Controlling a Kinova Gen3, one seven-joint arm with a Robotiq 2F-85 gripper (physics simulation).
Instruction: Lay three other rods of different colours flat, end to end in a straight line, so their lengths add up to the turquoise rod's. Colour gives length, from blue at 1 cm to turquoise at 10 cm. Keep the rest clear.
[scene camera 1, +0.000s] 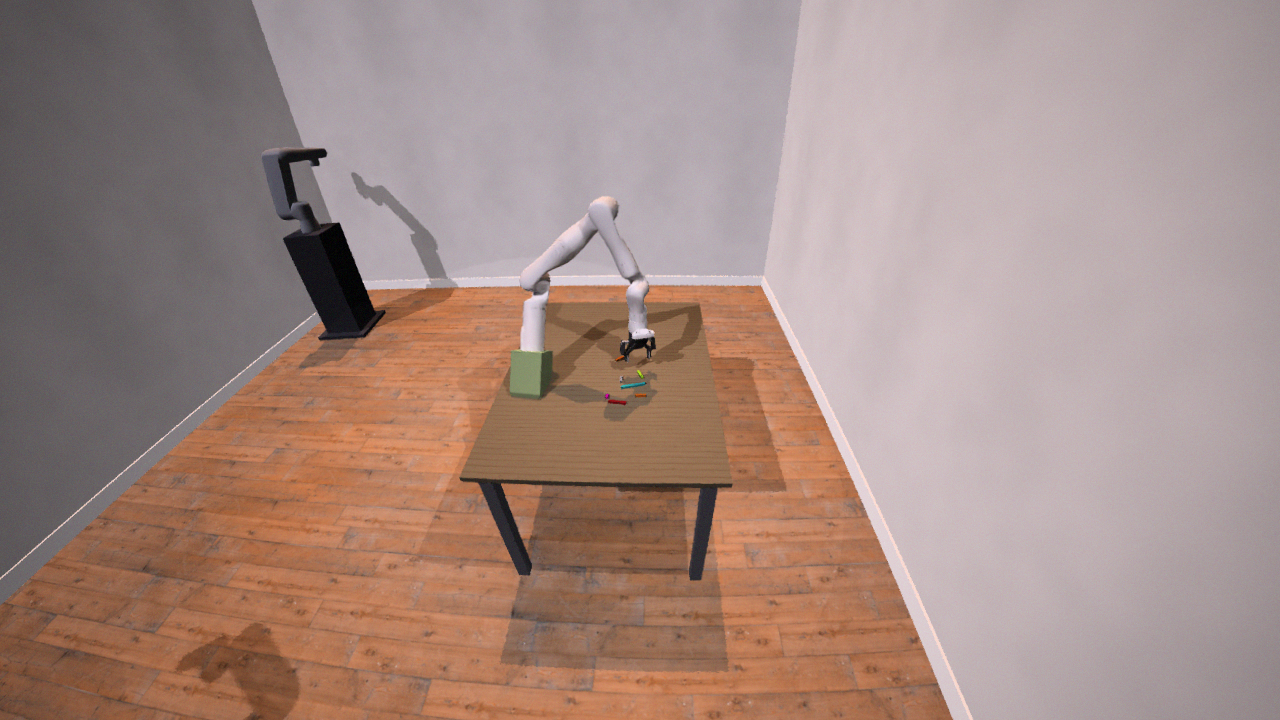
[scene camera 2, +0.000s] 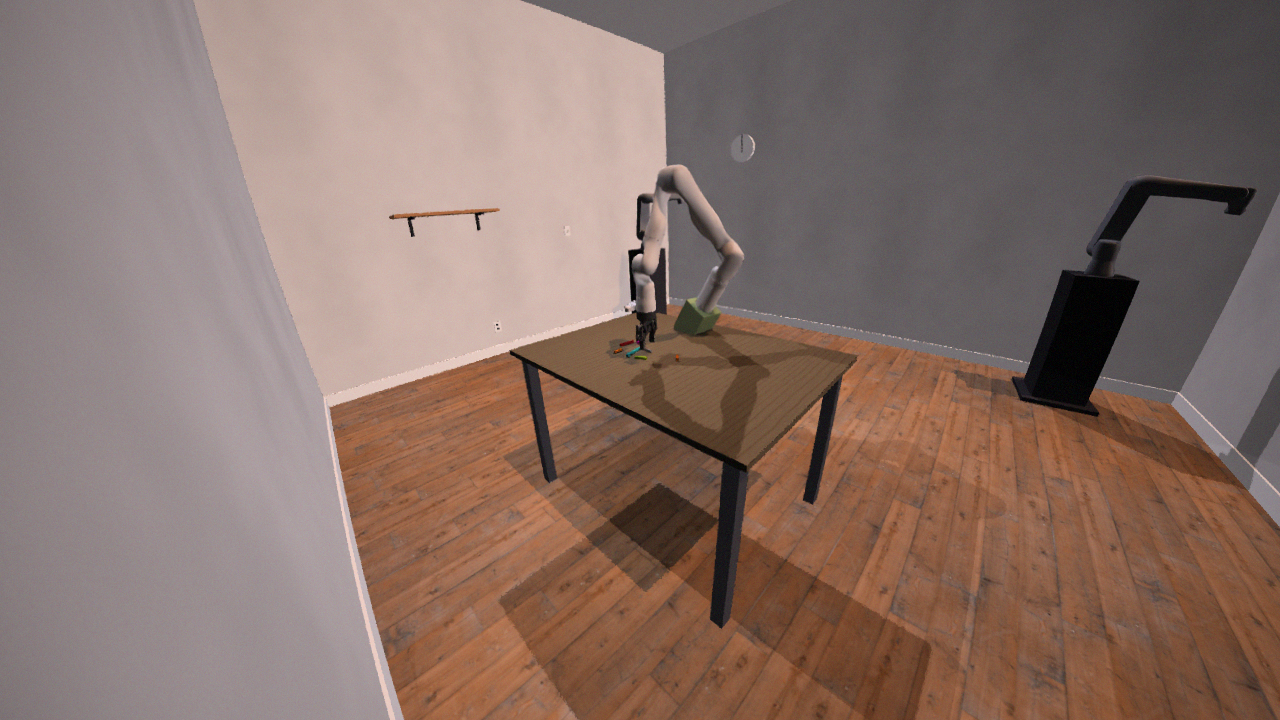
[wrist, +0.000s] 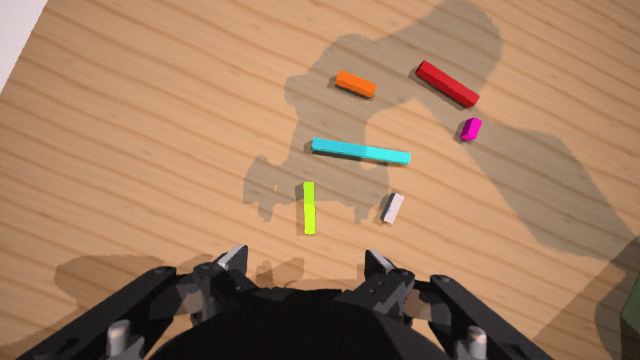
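Pixels of known places: gripper, between the fingertips: (scene camera 1: 637, 359) (scene camera 2: 647, 346) (wrist: 306, 260); arm's base, origin of its link: (scene camera 1: 532, 350) (scene camera 2: 704, 306).
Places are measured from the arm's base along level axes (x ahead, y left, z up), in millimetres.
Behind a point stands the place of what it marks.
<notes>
The turquoise rod (scene camera 1: 633, 385) {x 404, y -109, z -124 mm} (wrist: 361, 151) {x 404, y -105, z -121 mm} lies flat on the table. In the wrist view a lime rod (wrist: 309, 208) {x 437, y -36, z -121 mm} and a short pale grey rod (wrist: 393, 208) {x 356, y -60, z -121 mm} lie on its near side. An orange rod (scene camera 1: 640, 394) {x 429, y -172, z -120 mm} (wrist: 355, 84) {x 429, y -167, z -121 mm}, a red rod (scene camera 1: 616, 402) {x 333, y -206, z -124 mm} (wrist: 447, 84) {x 338, y -199, z -121 mm} and a short magenta rod (scene camera 1: 606, 395) {x 295, y -165, z -121 mm} (wrist: 471, 129) {x 300, y -162, z -121 mm} lie on its far side. The rods lie apart at differing angles. A second orange rod (scene camera 1: 619, 358) {x 353, y 81, z -121 mm} (scene camera 2: 677, 357) {x 363, y 92, z -121 mm} lies separately and does not show in the wrist view. My gripper (scene camera 1: 638, 359) {x 430, y -4, z -71 mm} (wrist: 306, 260) {x 430, y -4, z -71 mm} is open and empty, pointing down above the table.
The wooden table (scene camera 1: 590, 452) {x 237, y -447, z -131 mm} (scene camera 2: 787, 367) {x 201, y 476, z -131 mm} carries the arm's green base block (scene camera 1: 530, 373) {x -1, y -102, z -40 mm} (scene camera 2: 697, 317) {x 67, y 4, z -39 mm}, whose edge shows at the wrist view's right. Dark pedestals (scene camera 1: 329, 282) (scene camera 2: 1078, 335) with arms stand on the floor away from the table.
</notes>
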